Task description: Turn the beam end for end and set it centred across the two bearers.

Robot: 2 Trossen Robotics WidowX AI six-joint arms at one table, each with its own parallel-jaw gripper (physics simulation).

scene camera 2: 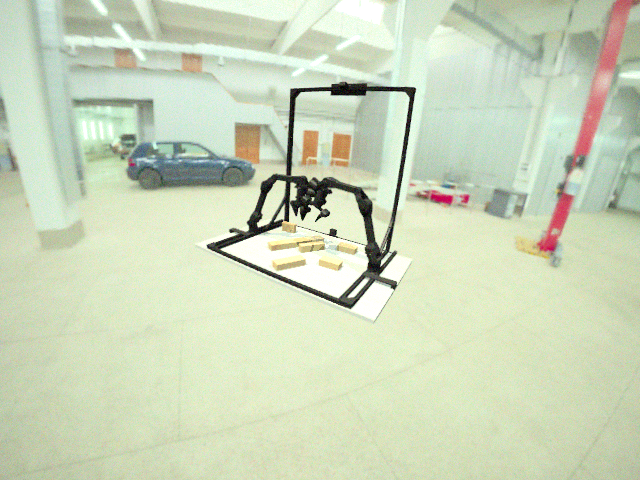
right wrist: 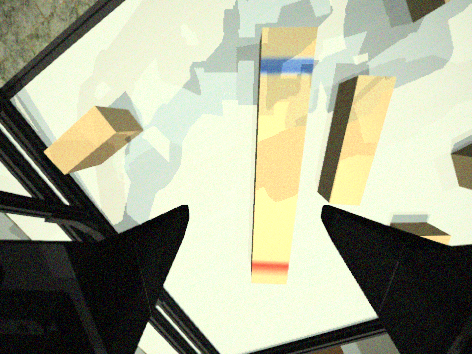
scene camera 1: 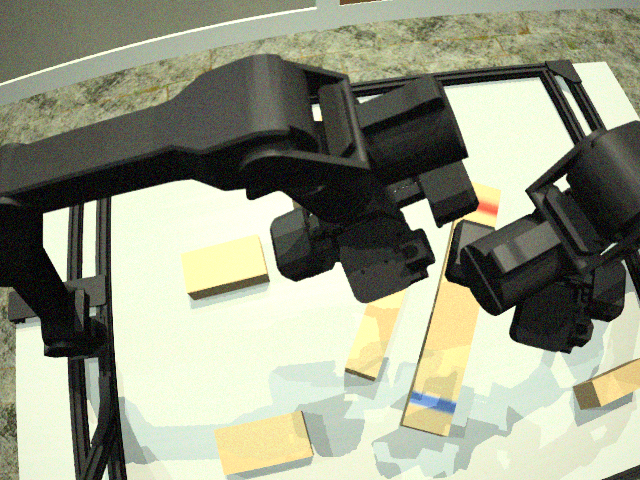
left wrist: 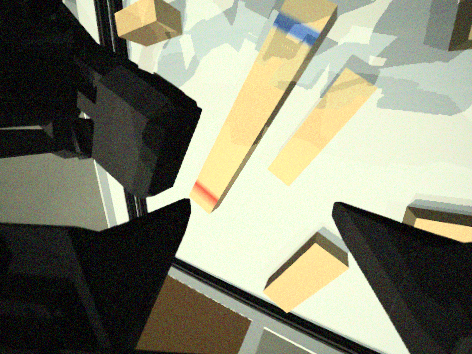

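Where they show: left gripper, fingertip midpoint: [scene camera 2: 309,217] [left wrist: 261,206]; right gripper, fingertip midpoint: [scene camera 2: 299,218] [right wrist: 254,211]; left arm's base, link origin: [scene camera 2: 373,270] [scene camera 1: 87,337]; right arm's base, link origin: [scene camera 2: 253,231].
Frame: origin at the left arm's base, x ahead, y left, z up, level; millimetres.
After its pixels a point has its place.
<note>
The long wooden beam [scene camera 1: 449,330] {x 528, y -87, z 19 mm} [scene camera 2: 281,244] {x 588, y 77, z 16 mm} [left wrist: 245,120] {x 546, y -60, z 19 mm} [right wrist: 281,165] {x 538, y -69, z 19 mm} lies flat on the table. Its blue band is at the lower end in scene camera 1, its red band at the upper end. Two similar parallel blocks, one [scene camera 1: 224,266] {x 236, y 68, z 19 mm} [scene camera 2: 330,263] {x 220, y 103, z 14 mm} above the other [scene camera 1: 263,443] {x 253, y -188, z 19 mm} [scene camera 2: 347,248] {x 238, y -158, z 13 mm}, lie at the left in scene camera 1; which blocks are the bearers I cannot tell for certain. My left gripper [scene camera 2: 321,215] {x 449, y -16, z 206 mm} [left wrist: 261,206] {x 449, y -16, z 206 mm} is open and empty above the table. My right gripper [scene camera 2: 299,212] {x 577, y -90, z 153 mm} [right wrist: 254,211] {x 577, y -90, z 153 mm} is open and empty above the beam. Fingertips are hidden in scene camera 1.
A narrow block [scene camera 1: 374,335] {x 424, y -72, z 25 mm} [left wrist: 322,127] {x 429, y -57, z 25 mm} [right wrist: 362,140] {x 433, y -53, z 25 mm} lies beside the beam. Another block [scene camera 1: 612,384] {x 737, y -226, z 44 mm} [left wrist: 147,22] {x 727, y -213, z 44 mm} [right wrist: 92,140] {x 741, y -219, z 44 mm} lies at the right in scene camera 1. A further block [scene camera 2: 288,262] {x 399, y 252, z 19 mm} [left wrist: 307,277] {x 405, y 204, z 19 mm} is hidden there behind the left arm. The two arms hang close together.
</note>
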